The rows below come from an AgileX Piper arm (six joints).
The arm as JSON. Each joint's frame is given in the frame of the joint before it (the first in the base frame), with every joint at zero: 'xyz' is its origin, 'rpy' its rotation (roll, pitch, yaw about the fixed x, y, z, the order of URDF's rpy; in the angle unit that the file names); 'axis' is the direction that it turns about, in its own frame. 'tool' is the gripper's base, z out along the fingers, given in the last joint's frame.
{
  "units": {
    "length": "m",
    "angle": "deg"
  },
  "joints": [
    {
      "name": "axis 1",
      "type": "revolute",
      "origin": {
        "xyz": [
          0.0,
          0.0,
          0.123
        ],
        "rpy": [
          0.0,
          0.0,
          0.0
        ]
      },
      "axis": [
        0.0,
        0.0,
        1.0
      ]
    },
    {
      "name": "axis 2",
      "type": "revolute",
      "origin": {
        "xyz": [
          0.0,
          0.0,
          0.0
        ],
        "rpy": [
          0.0,
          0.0,
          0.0
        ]
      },
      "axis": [
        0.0,
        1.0,
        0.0
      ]
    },
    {
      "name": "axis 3",
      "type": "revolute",
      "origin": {
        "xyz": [
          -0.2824,
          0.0,
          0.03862
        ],
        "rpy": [
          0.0,
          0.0,
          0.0
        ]
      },
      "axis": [
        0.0,
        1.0,
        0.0
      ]
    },
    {
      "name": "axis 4",
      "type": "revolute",
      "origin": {
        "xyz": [
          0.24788,
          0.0,
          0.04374
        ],
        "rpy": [
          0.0,
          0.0,
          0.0
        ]
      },
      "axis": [
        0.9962,
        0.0,
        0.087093
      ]
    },
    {
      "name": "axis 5",
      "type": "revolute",
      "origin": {
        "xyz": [
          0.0,
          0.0,
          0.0
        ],
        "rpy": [
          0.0,
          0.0,
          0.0
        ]
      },
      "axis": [
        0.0,
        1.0,
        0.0
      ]
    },
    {
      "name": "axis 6",
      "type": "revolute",
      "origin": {
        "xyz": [
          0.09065,
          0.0,
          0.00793
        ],
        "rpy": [
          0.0,
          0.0,
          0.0
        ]
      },
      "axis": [
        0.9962,
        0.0,
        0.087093
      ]
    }
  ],
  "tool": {
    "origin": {
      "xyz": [
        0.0,
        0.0,
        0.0
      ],
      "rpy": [
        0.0,
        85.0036,
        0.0
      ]
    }
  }
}
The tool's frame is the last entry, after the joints.
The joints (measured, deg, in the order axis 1, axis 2, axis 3, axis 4, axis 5, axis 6), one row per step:
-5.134 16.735 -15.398 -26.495 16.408 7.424
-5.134 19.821 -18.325 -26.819 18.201 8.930
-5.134 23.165 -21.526 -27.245 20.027 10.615
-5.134 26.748 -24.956 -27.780 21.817 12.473
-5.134 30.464 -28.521 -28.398 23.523 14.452
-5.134 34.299 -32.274 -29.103 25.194 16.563
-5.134 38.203 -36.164 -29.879 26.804 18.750
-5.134 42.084 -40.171 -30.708 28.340 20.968
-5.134 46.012 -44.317 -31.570 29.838 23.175
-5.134 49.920 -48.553 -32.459 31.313 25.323
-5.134 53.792 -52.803 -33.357 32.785 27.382
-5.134 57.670 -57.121 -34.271 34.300 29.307
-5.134 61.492 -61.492 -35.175 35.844 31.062
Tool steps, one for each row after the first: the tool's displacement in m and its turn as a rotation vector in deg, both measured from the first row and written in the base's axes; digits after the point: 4 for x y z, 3 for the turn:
0.0060 -0.0019 0.0104 1.322 1.448 -1.133
0.0132 -0.0040 0.0217 2.698 2.848 -2.381
0.0218 -0.0063 0.0335 4.107 4.159 -3.721
0.0317 -0.0087 0.0455 5.518 5.331 -5.120
0.0428 -0.0112 0.0576 6.937 6.329 -6.604
0.0551 -0.0140 0.0697 8.327 7.138 -8.142
0.0682 -0.0168 0.0817 9.665 7.685 -9.701
0.0822 -0.0197 0.0936 10.941 8.055 -11.283
0.0970 -0.0227 0.1050 12.121 8.256 -12.873
0.1122 -0.0258 0.1156 13.201 8.373 -14.474
0.1280 -0.0290 0.1254 14.139 8.444 -16.096
0.1439 -0.0322 0.1345 14.935 8.426 -17.708

